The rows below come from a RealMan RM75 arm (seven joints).
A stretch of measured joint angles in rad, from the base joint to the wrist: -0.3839, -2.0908, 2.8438, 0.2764, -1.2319, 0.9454, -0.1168; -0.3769, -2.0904, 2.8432, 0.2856, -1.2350, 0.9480, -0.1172; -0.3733, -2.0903, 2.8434, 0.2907, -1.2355, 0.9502, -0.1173; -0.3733, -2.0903, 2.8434, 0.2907, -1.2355, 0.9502, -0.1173; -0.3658, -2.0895, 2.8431, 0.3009, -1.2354, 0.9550, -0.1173; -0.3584, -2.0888, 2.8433, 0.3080, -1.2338, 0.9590, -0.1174; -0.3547, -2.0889, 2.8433, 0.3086, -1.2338, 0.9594, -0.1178; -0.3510, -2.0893, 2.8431, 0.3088, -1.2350, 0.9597, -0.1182; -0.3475, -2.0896, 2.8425, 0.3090, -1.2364, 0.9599, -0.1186; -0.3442, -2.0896, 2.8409, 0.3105, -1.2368, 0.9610, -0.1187; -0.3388, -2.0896, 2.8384, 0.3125, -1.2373, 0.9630, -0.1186; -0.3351, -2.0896, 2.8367, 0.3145, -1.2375, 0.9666, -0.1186; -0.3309, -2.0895, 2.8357, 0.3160, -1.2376, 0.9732, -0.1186; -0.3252, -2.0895, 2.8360, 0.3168, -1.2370, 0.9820, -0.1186; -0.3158, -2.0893, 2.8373, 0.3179, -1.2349, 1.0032, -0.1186; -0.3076, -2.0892, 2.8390, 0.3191, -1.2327, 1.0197, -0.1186; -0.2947, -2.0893, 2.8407, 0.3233, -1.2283, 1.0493, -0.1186; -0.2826, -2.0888, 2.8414, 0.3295, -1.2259, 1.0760, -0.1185; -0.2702, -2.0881, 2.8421, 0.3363, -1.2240, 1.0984, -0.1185
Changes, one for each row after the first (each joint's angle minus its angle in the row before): 0.0070, 0.0004, -0.0006, 0.0092, -0.0031, 0.0026, -0.0004; 0.0036, 0.0001, 0.0002, 0.0051, -0.0005, 0.0022, -0.0001; 0.0000, 0.0000, 0.0000, 0.0000, 0.0000, 0.0000, 0.0000; 0.0075, 0.0008, -0.0003, 0.0102, 0.0001, 0.0048, 0.0000; 0.0074, 0.0007, 0.0002, 0.0071, 0.0016, 0.0040, -0.0001; 0.0037, -0.0001, 0.0000, 0.0006, 0.0000, 0.0004, -0.0004; 0.0037, -0.0004, -0.0002, 0.0002, -0.0012, 0.0003, -0.0004; 0.0035, -0.0003, -0.0006, 0.0002, -0.0014, 0.0002, -0.0004; 0.0033, 0.0000, -0.0016, 0.0015, -0.0004, 0.0011, -0.0001; 0.0054, 0.0000, -0.0025, 0.0020, -0.0005, 0.0020, 0.0001; 0.0037, 0.0000, -0.0017, 0.0020, -0.0002, 0.0036, 0.0000; 0.0042, 0.0001, -0.0010, 0.0015, -0.0001, 0.0066, 0.0000; 0.0057, 0.0000, 0.0003, 0.0008, 0.0006, 0.0088, 0.0000; 0.0094, 0.0002, 0.0013, 0.0011, 0.0021, 0.0212, 0.0000; 0.0082, 0.0001, 0.0017, 0.0012, 0.0022, 0.0165, 0.0000; 0.0129, -0.0001, 0.0017, 0.0042, 0.0044, 0.0296, 0.0000; 0.0121, 0.0005, 0.0007, 0.0062, 0.0024, 0.0267, 0.0001; 0.0124, 0.0007, 0.0007, 0.0068, 0.0019, 0.0224, 0.0000
